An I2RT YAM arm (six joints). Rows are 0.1 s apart.
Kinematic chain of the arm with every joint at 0, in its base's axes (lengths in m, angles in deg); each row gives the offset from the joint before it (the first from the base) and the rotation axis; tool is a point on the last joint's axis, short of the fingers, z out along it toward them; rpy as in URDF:
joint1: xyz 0 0 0.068 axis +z
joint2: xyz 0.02 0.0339 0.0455 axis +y
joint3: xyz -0.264 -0.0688 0 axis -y
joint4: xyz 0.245 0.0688 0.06 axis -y
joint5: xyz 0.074 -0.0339 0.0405 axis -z
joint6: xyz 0.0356 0 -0.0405 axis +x
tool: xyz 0 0 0 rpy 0 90 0
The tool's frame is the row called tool.
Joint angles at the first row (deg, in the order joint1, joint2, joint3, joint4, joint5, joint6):
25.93, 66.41, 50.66, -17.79, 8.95, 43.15
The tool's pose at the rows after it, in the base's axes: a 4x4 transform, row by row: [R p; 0 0 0 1], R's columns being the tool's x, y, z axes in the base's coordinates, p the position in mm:
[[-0.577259 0.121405 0.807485 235.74], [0.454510 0.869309 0.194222 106.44], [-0.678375 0.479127 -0.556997 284.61], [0 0 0 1]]
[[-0.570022 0.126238 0.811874 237.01], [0.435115 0.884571 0.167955 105.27], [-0.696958 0.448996 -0.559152 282.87], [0 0 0 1]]
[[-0.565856 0.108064 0.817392 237.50], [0.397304 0.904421 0.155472 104.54], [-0.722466 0.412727 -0.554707 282.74], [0 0 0 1]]
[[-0.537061 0.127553 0.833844 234.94], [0.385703 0.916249 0.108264 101.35], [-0.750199 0.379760 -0.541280 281.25], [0 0 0 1]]
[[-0.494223 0.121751 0.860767 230.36], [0.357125 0.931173 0.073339 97.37], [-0.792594 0.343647 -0.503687 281.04], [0 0 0 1]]
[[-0.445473 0.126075 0.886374 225.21], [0.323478 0.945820 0.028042 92.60], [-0.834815 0.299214 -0.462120 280.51], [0 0 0 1]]
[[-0.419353 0.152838 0.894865 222.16], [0.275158 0.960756 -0.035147 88.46], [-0.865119 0.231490 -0.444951 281.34], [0 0 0 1]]
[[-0.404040 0.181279 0.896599 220.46], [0.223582 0.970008 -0.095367 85.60], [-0.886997 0.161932 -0.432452 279.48], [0 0 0 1]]
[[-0.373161 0.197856 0.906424 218.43], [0.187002 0.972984 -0.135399 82.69], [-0.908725 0.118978 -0.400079 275.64], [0 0 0 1]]
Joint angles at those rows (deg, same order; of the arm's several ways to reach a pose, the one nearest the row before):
25.68, 66.95, 50.89, -18.39, 10.07, 42.07
25.51, 67.24, 50.76, -18.31, 11.42, 40.62
25.41, 67.24, 50.64, -17.98, 12.14, 37.98
25.41, 66.34, 49.56, -17.31, 15.07, 36.83
25.38, 64.51, 47.63, -15.03, 17.62, 34.11
25.31, 62.49, 45.52, -12.64, 20.71, 31.08
25.24, 61.46, 44.96, -12.75, 24.42, 28.02
25.27, 61.02, 44.23, -12.53, 27.97, 25.10
25.18, 60.15, 42.25, -9.78, 30.54, 22.38

